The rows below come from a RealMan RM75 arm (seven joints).
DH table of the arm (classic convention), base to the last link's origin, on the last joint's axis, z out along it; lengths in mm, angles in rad. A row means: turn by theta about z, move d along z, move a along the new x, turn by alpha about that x. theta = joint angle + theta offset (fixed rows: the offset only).
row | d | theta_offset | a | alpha
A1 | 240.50 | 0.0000 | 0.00 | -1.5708
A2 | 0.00 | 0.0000 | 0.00 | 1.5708
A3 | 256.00 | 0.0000 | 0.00 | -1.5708
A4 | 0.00 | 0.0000 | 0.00 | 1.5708
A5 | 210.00 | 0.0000 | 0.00 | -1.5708
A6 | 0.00 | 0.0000 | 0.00 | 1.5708
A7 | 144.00 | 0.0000 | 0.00 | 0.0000
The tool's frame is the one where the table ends.
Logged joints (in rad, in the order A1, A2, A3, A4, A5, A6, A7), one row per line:
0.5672 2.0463 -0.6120 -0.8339 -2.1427 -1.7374 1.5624
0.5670 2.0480 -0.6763 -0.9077 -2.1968 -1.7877 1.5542
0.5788 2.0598 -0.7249 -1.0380 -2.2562 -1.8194 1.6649
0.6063 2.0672 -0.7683 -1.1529 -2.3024 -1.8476 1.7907
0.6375 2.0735 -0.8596 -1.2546 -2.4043 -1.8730 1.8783
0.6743 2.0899 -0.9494 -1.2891 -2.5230 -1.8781 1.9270
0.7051 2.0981 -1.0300 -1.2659 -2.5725 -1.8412 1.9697
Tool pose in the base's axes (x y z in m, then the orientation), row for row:
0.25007 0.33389 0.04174 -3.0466 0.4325 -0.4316
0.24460 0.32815 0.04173 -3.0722 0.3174 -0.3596
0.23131 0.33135 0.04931 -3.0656 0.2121 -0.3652
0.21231 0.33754 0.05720 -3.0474 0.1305 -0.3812
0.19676 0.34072 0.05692 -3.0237 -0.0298 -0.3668
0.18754 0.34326 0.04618 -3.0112 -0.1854 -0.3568
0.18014 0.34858 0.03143 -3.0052 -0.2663 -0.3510
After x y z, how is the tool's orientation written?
As angles about the fixed x, y, z axes (roll, pitch, yaw), in radians.
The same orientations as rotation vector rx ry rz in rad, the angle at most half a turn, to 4 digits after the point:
-2.8251 0.6503 0.5926
-2.9326 0.5499 0.4513
-2.9621 0.5594 0.2947
-2.9635 0.5813 0.1668
-2.9798 0.5500 -0.0770
-2.9857 0.5197 -0.3124
-2.9820 0.5007 -0.4348

